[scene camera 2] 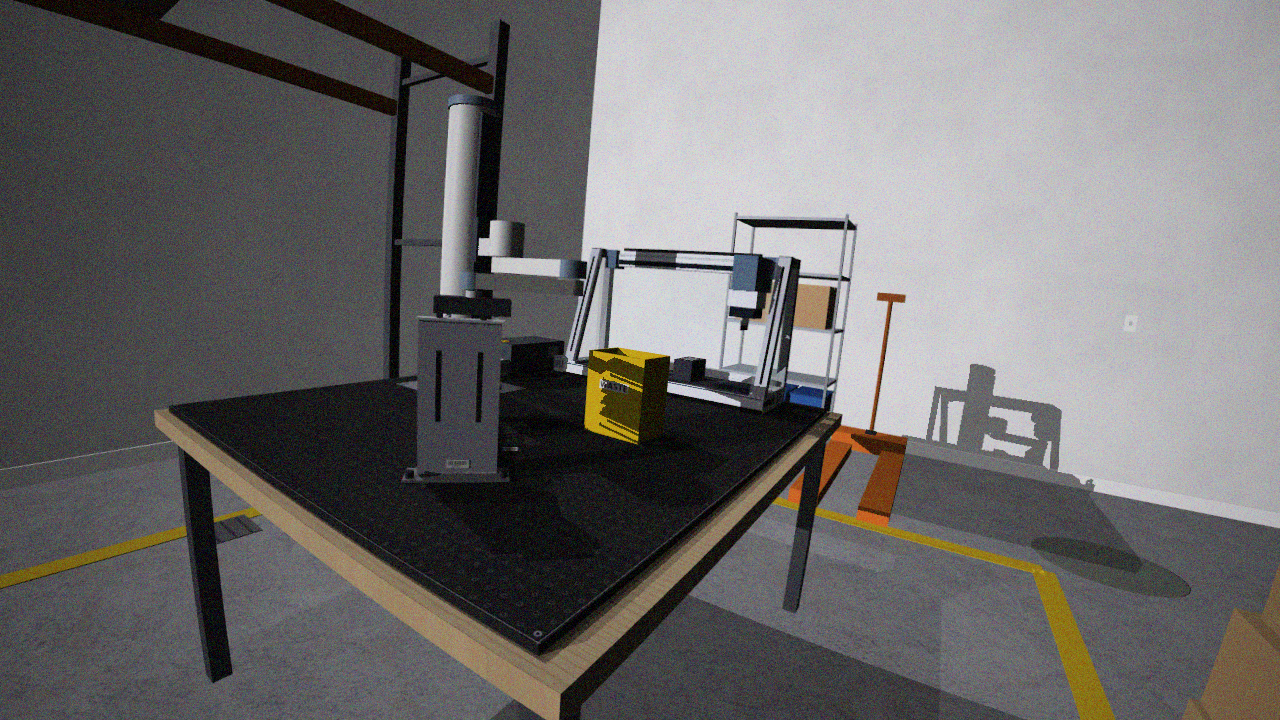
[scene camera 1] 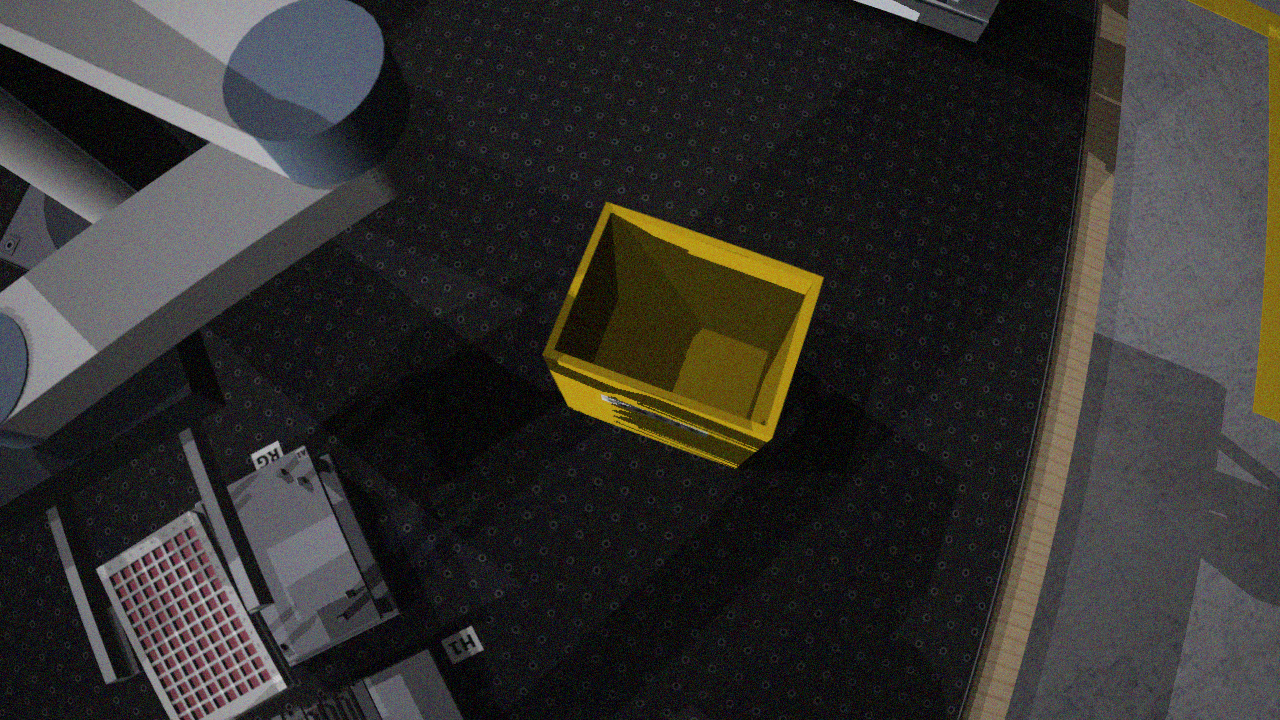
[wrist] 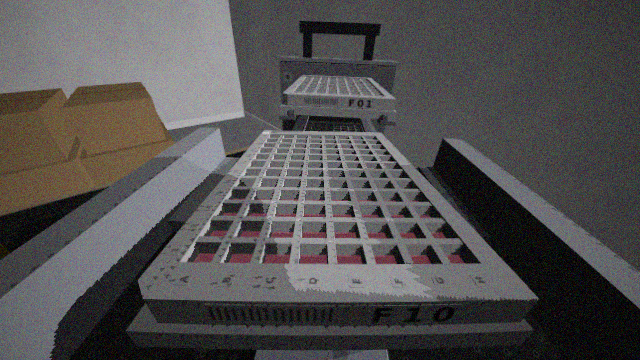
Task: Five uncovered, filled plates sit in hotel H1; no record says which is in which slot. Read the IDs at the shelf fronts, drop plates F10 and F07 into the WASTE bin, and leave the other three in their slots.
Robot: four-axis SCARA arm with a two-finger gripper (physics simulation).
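Frame: origin at the arm's base, x ahead, y left, z up, level; metres.
Where they show: gripper, between the fingertips: (scene camera 1: 189,644) (wrist: 329,152); arm's base, origin of its link: (scene camera 1: 143,178).
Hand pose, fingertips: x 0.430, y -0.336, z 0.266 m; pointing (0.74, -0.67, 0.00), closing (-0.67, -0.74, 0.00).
Note:
Each offset is from my fingertips to the top centre of the thing. "spot": to the spot under its first point.
My gripper (scene camera 1: 186,644) (wrist: 329,152) is shut on plate F10 @(dx -0.007, dy +0.008, dz +0.003 m) (scene camera 1: 198,617) (wrist: 414,315), one finger along each side. The plate is level and uncovered, with red-filled wells, and its ID reads at the front edge in the wrist view. Beyond it, plate F01 @(dx +0.091, dy -0.092, dz +0.013 m) (wrist: 340,89) sits in hotel H1 @(spot: dx +0.144, dy -0.143, dz +0.062 m) (wrist: 340,28), apart from F10; part of a dark grid shows below F01. The hotel @(spot: dx +0.092, dy -0.030, dz -0.245 m) (scene camera 1: 416,685) is partly cut off at the bottom of scene camera 1. The yellow WASTE bin @(dx +0.216, dy +0.310, dz -0.053 m) (scene camera 1: 751,264) (scene camera 2: 648,398) stands upright with its top open. Plate F07 cannot be made out.
A grey stand (scene camera 1: 308,559) marked RG is beside the gripper, near the H1 label @(spot: dx +0.117, dy +0.020, dz -0.252 m) (scene camera 1: 462,643). The arm link (scene camera 1: 179,241) (scene camera 2: 537,266) reaches over the table. A gantry machine (scene camera 2: 778,349) stands behind the bin. Cardboard boxes (wrist: 117,125) show at the wrist view's left.

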